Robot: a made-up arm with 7 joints.
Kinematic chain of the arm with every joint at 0, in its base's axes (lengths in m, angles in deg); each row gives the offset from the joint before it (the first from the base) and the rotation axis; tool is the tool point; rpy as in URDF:
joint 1: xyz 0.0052 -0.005 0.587 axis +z
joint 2: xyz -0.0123 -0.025 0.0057 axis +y
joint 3: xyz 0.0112 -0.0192 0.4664 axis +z
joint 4: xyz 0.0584 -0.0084 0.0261 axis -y
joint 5: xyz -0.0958 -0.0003 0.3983 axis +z
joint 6: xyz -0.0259 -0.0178 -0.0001 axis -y
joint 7: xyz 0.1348 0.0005 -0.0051 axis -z
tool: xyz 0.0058 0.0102 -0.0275 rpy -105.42 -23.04 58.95
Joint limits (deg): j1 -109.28..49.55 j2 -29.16..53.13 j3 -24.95..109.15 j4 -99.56..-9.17 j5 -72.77..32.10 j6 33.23..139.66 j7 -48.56..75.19
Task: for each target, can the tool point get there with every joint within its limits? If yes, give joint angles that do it. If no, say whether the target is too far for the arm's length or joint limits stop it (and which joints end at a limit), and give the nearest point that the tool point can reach.
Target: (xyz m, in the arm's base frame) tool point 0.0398 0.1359 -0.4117
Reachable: no: joint limits stop it (at a limit: joint 1, joint 2, joint 4) | nearest point 0.4000 0.4905 0.4083 | short by 0.963 m
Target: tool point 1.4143 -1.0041 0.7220
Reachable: no: too far | nearest point 0.8141 -0.5785 0.7850 | short by 0.738 m
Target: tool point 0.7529 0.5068 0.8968
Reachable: yes | joints 17.19 46.44 42.51 -60.67 9.30 94.46 38.27
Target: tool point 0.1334 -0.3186 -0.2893
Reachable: no: joint limits stop it (at a limit: joint 2, joint 4) | nearest point 0.2520 -0.6086 0.3967 | short by 0.754 m
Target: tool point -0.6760 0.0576 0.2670
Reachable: no: joint limits stop it (at a limit: joint 1, joint 2, joint 3, joint 4, joint 6) | nearest point -0.4965 -0.4490 0.4965 | short by 0.584 m
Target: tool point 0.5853 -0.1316 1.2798
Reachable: yes | joints -58.32 19.16 75.41 -64.74 -54.68 77.65 -26.63
